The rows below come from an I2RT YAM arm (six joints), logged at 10 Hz.
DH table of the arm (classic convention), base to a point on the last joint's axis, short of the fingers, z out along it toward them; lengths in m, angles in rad. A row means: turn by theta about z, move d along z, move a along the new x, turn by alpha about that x. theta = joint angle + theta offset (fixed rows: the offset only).
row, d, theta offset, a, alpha
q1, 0.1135, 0, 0.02, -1.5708
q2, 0, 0, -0.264, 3.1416
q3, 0, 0.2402, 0.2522, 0
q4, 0, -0.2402, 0.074, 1.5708
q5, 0, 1.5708, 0, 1.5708
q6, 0.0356, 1.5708, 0, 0
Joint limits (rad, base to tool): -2.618..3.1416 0..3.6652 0..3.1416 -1.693..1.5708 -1.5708..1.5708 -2.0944..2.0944
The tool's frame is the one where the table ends.
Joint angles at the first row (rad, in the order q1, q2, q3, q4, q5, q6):
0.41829 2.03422 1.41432 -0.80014 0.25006 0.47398
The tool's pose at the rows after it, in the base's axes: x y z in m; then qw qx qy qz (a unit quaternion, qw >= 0):
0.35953 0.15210 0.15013 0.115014 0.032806 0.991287 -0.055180
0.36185 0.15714 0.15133 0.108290 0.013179 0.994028 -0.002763
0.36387 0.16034 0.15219 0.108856 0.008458 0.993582 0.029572
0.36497 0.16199 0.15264 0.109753 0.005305 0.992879 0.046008
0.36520 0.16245 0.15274 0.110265 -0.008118 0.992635 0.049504
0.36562 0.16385 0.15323 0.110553 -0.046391 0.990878 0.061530
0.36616 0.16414 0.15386 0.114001 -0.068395 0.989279 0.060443
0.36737 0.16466 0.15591 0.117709 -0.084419 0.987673 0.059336
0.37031 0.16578 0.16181 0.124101 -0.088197 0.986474 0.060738
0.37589 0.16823 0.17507 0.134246 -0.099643 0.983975 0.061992
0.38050 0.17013 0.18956 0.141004 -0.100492 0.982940 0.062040
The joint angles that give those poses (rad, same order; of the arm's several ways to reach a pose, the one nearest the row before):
0.41828 2.03421 1.42041 -0.79555 0.19932 0.46826
0.41828 2.03423 1.42501 -0.76619 0.09518 0.43544
0.41829 2.03421 1.42652 -0.73987 0.03605 0.43126
0.41829 2.03424 1.42694 -0.72501 0.00629 0.42821
0.41829 2.03420 1.42689 -0.72118 -0.00286 0.40227
0.41828 2.03384 1.42731 -0.71280 -0.03414 0.32902
0.41829 2.03348 1.42885 -0.70975 -0.03528 0.28478
0.41829 2.03347 1.43685 -0.71203 -0.03491 0.25234
0.41790 2.03270 1.45897 -0.72195 -0.03453 0.24433
0.41790 2.03268 1.51157 -0.75473 -0.03376 0.22106
0.41791 2.03269 1.56920 -0.79939 -0.02995 0.21878

